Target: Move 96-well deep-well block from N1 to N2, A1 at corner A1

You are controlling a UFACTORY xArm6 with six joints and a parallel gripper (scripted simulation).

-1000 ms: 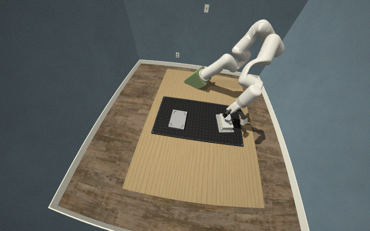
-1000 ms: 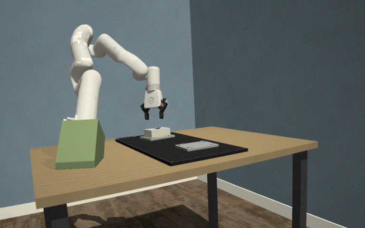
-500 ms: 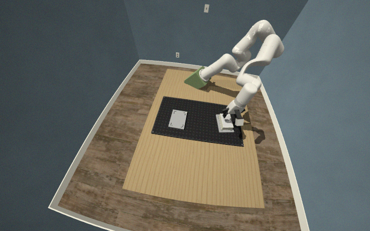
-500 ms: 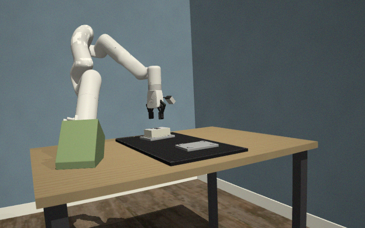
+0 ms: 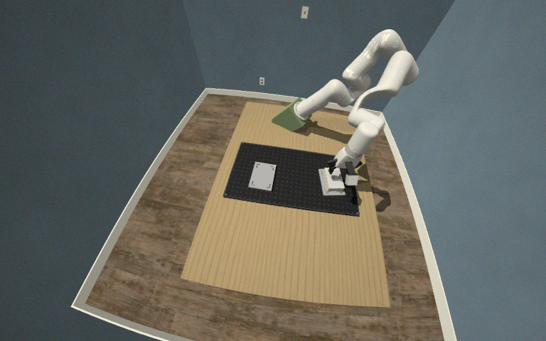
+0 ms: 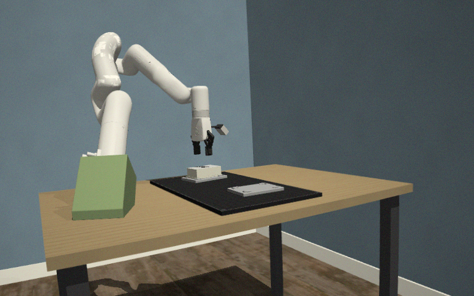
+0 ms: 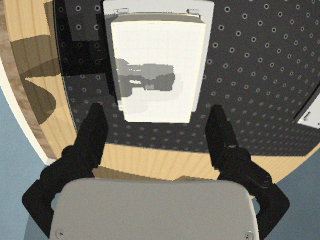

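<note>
Right now the white deep-well block is 80 mm below my hand.
</note>
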